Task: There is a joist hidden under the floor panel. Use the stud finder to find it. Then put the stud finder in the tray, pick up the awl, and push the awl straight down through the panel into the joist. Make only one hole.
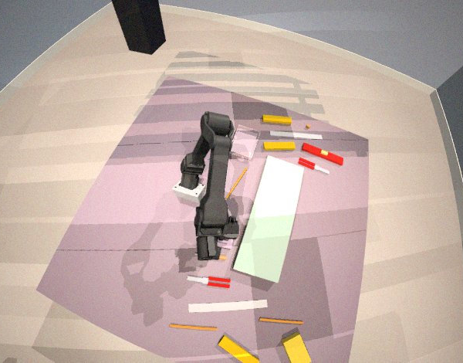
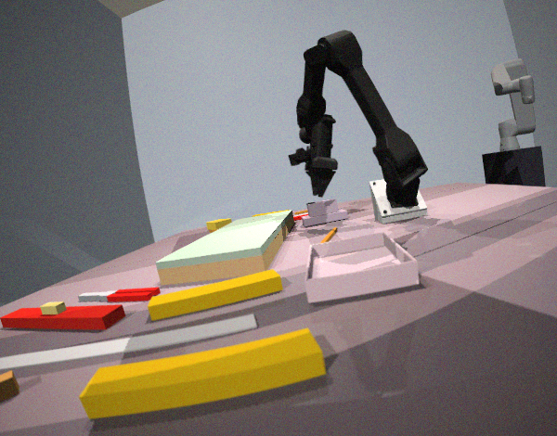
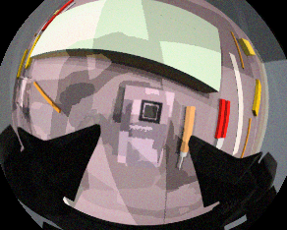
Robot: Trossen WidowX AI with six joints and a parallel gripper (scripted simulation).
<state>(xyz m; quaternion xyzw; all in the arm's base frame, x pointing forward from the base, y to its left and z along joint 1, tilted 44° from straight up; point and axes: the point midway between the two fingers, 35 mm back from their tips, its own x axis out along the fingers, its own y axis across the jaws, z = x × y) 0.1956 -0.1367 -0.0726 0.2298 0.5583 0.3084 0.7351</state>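
My gripper tip is now 3 cm above the stud finder and 1 cm short of it. Also, from my gripper tip: red level: 57 cm to the left, 35 cm ahead, 6 cm below; then tray: 47 cm to the left, 6 cm below, 5 cm behind; then awl: 9 cm to the right, 7 cm below, 2 cm behind.
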